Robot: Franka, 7 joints.
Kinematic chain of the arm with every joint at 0, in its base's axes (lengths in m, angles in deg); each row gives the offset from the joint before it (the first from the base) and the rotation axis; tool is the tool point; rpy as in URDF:
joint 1: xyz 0 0 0.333 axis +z
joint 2: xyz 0 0 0 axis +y
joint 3: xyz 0 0 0.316 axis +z
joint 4: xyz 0.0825 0 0 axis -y
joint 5: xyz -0.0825 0 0.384 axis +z
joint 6: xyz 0 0 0 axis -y
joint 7: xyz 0.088 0 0 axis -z
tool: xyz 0 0 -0.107 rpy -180 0 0
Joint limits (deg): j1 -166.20..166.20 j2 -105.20..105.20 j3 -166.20..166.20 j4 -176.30..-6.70 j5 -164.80..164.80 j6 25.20..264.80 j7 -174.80..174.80
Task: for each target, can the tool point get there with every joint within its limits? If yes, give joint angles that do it. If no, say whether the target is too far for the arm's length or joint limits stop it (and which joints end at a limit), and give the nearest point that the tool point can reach.
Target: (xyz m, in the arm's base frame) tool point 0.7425 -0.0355 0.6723
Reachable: yes | joints 22.90 34.14 -39.53 -58.68 -87.02 133.84 100.27
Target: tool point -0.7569 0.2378 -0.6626
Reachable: no: too far | nearest point -0.5349 0.1681 -0.2826 | short by 0.446 m
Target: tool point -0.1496 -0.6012 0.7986
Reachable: yes | joints -81.94 80.68 -138.21 -70.19 33.47 208.68 127.47
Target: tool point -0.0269 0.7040 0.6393
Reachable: yes | joints 118.49 64.57 -71.24 -51.37 50.50 221.42 40.62
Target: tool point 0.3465 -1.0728 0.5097
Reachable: no: too far | nearest point 0.2605 -0.8065 0.4658 | short by 0.283 m
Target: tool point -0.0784 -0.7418 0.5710
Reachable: yes | joints -107.52 55.28 50.65 -21.12 -39.79 81.02 -48.14
